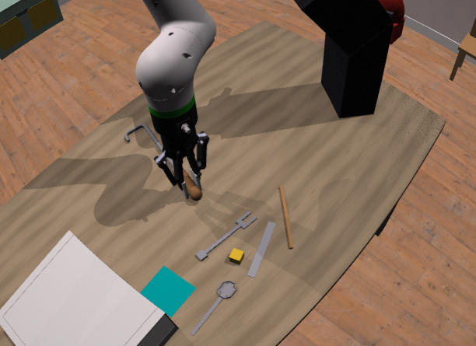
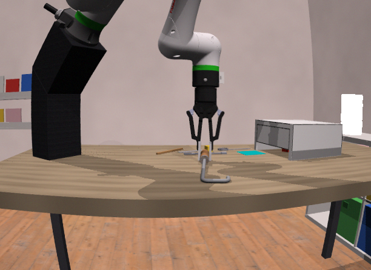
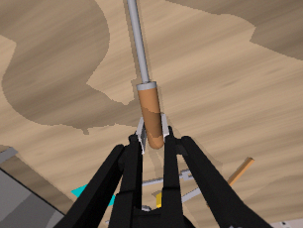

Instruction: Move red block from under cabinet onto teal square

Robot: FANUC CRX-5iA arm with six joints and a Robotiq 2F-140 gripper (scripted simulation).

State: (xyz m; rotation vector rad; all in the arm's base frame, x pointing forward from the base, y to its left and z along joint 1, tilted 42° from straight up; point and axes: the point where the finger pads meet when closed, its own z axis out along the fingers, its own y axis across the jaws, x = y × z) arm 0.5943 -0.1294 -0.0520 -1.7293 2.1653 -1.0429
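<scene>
The teal square lies 25 cm ahead of my hand, 12 cm to the left of it and 4 cm below it. Also, from my hand: grey fork tool 14 cm to the left, 6 cm ahead, 3 cm below; grey flat bar 23 cm to the left, 4 cm below, 4 cm ahead; yellow cube 20 cm to the left, 9 cm ahead, 3 cm below.
</scene>
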